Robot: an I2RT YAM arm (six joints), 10 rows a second.
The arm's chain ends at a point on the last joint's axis. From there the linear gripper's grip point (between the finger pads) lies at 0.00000 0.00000 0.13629 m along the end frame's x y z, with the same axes.
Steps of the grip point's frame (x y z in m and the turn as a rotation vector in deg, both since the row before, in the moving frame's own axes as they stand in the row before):
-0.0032, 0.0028, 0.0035, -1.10, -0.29, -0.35
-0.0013, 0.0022, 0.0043, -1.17, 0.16, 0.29
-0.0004, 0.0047, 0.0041, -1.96, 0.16, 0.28
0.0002, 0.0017, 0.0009, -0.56, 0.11, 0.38
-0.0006, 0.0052, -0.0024, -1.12, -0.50, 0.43
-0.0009, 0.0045, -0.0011, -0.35, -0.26, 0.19
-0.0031, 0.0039, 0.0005, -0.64, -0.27, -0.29
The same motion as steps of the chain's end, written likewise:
-0.0025, 0.0002, 0.0035, -1.10, -0.29, -0.35
-0.0017, -0.0006, 0.0043, -1.17, 0.16, 0.29
-0.0008, 0.0000, 0.0042, -1.96, 0.16, 0.28
-0.0001, 0.0004, 0.0009, -0.56, 0.11, 0.38
0.0006, 0.0025, -0.0024, -1.12, -0.50, 0.43
-0.0003, 0.0037, -0.0011, -0.35, -0.26, 0.19
-0.0025, 0.0024, 0.0005, -0.64, -0.27, -0.29

